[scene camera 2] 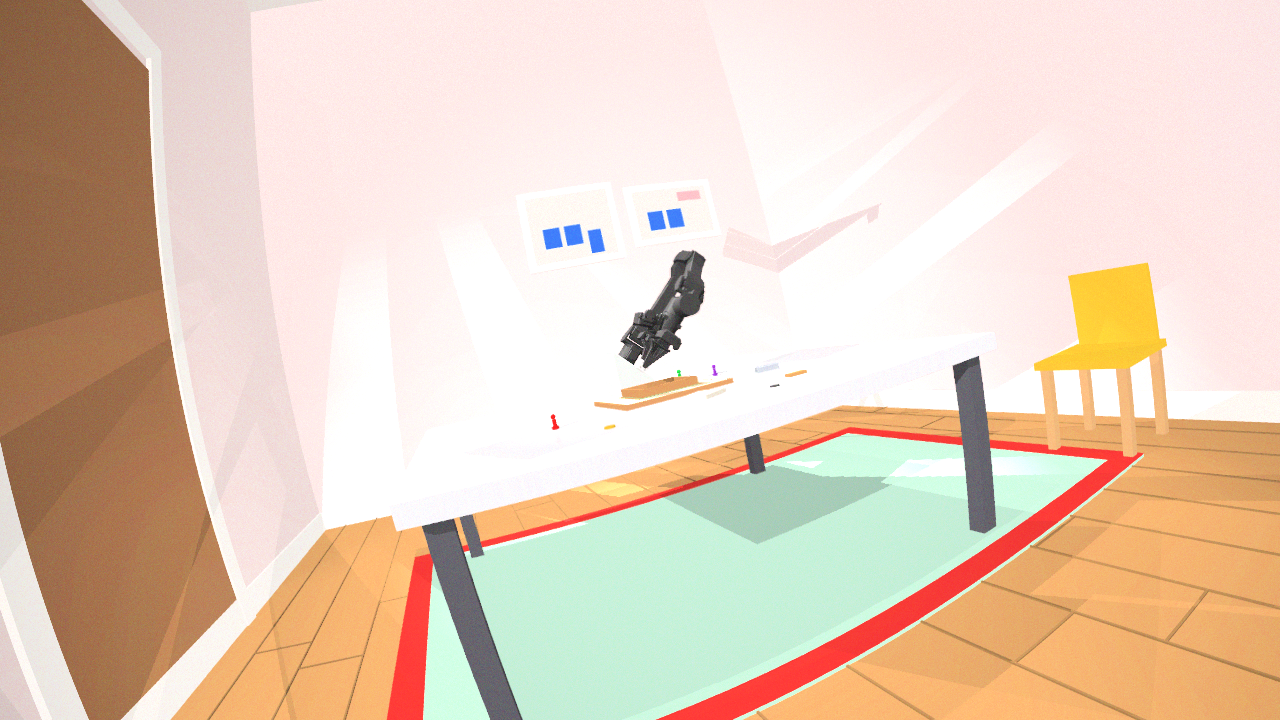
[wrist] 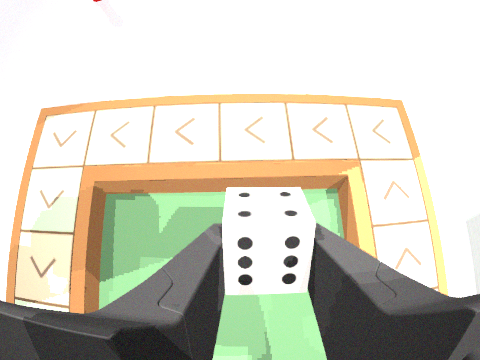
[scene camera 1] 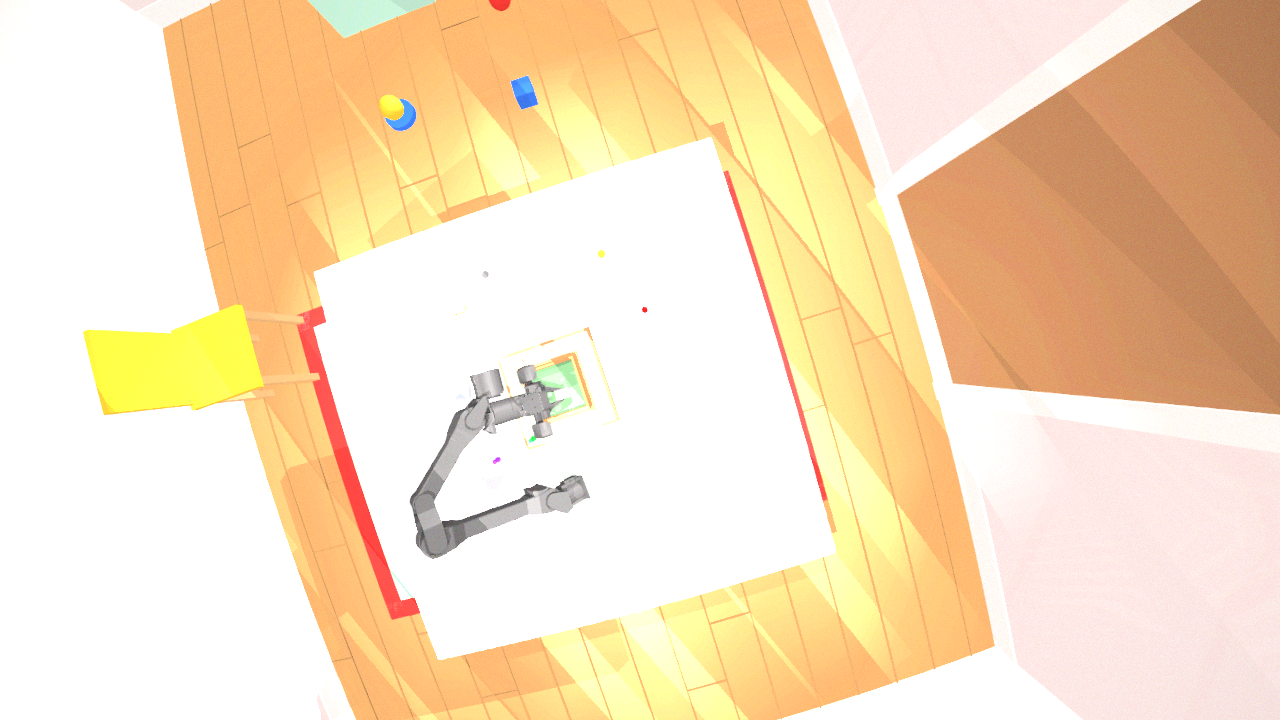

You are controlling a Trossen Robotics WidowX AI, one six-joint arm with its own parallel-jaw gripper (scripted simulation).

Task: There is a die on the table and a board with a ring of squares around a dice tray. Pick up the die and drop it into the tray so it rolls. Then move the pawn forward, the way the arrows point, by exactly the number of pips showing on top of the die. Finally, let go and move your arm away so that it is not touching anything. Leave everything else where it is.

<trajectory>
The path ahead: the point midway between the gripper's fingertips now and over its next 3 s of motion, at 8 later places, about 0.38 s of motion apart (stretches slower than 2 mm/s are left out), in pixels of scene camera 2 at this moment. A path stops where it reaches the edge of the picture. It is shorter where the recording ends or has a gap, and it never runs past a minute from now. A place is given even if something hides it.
My gripper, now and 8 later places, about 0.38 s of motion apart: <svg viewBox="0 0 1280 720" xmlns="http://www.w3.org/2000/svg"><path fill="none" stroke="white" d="M642 367L646 357L649 351L647 341L648 353L653 356L670 355L675 358L676 362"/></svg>
</trajectory>
